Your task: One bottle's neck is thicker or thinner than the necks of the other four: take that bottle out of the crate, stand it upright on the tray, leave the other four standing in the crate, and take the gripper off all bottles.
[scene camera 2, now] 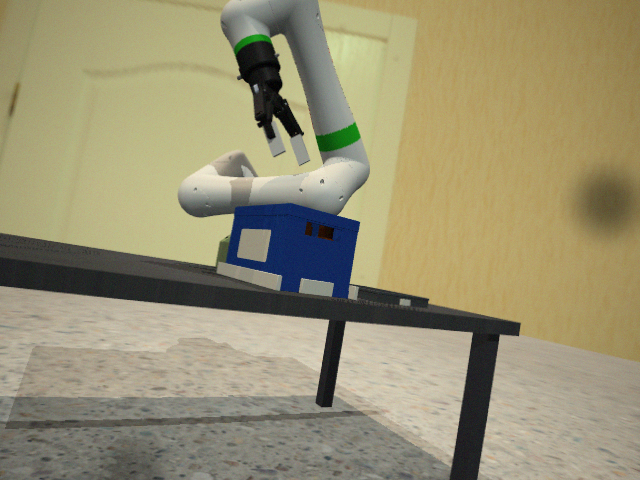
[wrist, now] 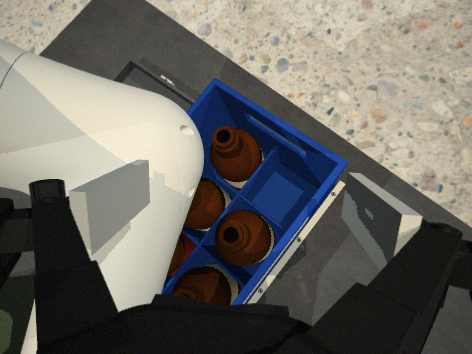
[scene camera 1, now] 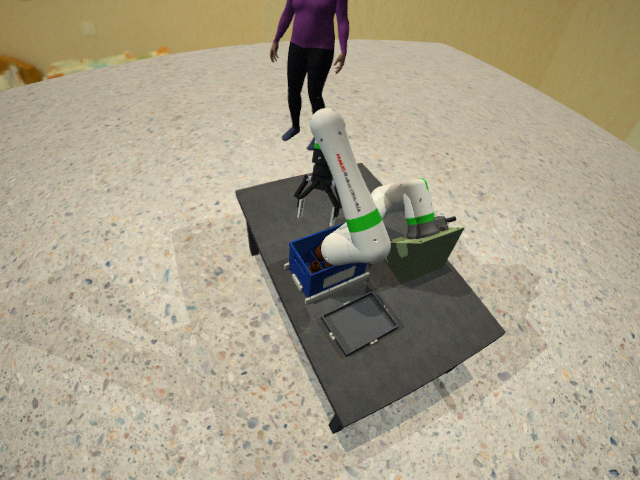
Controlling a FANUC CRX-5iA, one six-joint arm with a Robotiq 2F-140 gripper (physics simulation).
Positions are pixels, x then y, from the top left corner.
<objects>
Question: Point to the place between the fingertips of my gripper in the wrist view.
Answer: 244, 188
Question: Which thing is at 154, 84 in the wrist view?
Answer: A dark tray.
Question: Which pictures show my gripper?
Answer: Scene camera 2, the wrist view and scene camera 1: all of them.
</objects>
